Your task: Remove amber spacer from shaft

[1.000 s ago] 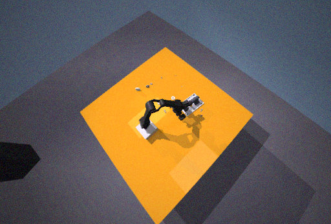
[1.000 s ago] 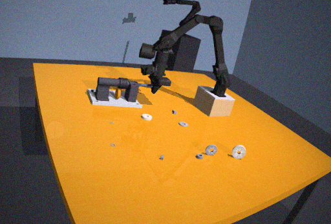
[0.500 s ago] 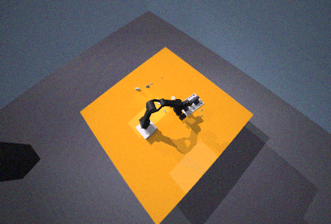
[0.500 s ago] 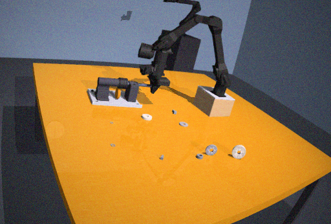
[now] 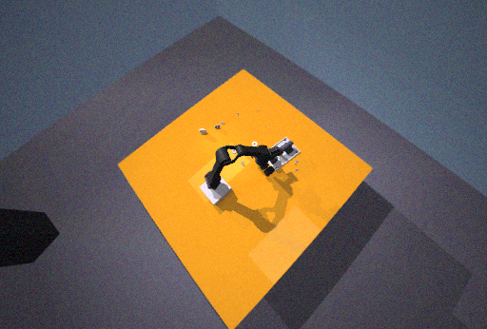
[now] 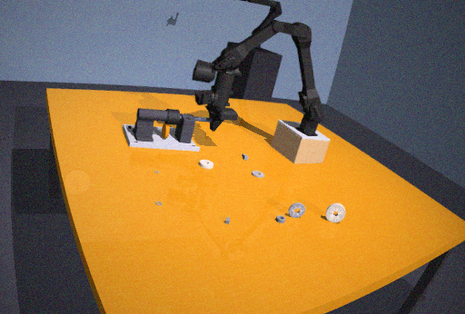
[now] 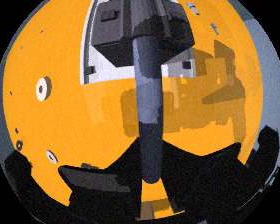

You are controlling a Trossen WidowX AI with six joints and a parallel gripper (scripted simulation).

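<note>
My gripper tip is 8 cm short of the dark shaft, 3 cm below it and 2 cm to the left of it. Round my gripper tip: grey ring (23 cm to the left, 4 cm below, 1 cm behind); then amber spacer (15 cm ahead, 5 cm to the right, 1 cm below); then white ring (14 cm to the left, 12 cm ahead, 4 cm below).
</note>
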